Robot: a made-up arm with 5 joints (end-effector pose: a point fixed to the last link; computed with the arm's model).
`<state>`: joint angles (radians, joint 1 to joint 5).
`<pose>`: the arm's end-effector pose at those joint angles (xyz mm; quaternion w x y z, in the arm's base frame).
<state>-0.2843 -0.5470 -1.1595 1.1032 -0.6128</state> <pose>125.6 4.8 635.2 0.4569 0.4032 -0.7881 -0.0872</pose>
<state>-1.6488 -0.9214 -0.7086 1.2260 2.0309</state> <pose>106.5 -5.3 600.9 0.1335 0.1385 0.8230 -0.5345</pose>
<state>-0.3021 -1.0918 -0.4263 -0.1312 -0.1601</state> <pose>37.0 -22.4 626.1 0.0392 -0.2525 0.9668 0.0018</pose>
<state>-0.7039 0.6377 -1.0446 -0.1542 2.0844</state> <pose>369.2 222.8 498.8 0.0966 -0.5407 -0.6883 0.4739</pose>
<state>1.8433 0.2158 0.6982 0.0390 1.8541</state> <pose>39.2 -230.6 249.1 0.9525 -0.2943 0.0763 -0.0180</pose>
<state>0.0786 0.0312 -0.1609 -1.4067 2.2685</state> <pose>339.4 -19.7 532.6 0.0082 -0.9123 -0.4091 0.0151</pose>
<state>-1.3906 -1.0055 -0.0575 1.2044 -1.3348</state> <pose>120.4 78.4 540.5 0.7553 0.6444 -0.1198 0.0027</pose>
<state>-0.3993 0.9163 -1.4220 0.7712 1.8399</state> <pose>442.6 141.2 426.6 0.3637 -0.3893 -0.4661 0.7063</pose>
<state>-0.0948 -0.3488 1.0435 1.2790 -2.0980</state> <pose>227.6 10.5 281.3 0.5078 -0.1802 0.0870 -0.8379</pose>
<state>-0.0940 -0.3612 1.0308 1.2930 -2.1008</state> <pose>229.0 10.5 284.1 0.5069 -0.1754 0.0845 -0.8398</pose>
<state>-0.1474 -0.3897 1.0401 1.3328 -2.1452</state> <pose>224.9 16.6 286.7 0.5096 -0.1886 0.0798 -0.8357</pose>
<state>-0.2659 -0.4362 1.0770 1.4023 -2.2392</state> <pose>213.3 28.3 288.6 0.5163 -0.2239 0.0678 -0.8238</pose>
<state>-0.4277 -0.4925 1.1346 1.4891 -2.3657</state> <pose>195.6 40.0 289.6 0.5246 -0.2735 0.0413 -0.8052</pose>
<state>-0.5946 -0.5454 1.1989 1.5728 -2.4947</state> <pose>176.7 47.1 289.8 0.5318 -0.3219 0.0006 -0.7833</pose>
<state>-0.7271 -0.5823 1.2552 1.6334 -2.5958</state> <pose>161.7 49.0 289.1 0.5362 -0.3571 -0.0413 -0.7637</pose>
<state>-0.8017 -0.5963 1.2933 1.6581 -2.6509</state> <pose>153.4 48.3 287.6 0.5383 -0.3760 -0.0684 -0.7511</pose>
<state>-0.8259 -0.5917 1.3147 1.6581 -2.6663</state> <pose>150.0 47.1 285.7 0.5387 -0.3863 -0.0782 -0.7446</pose>
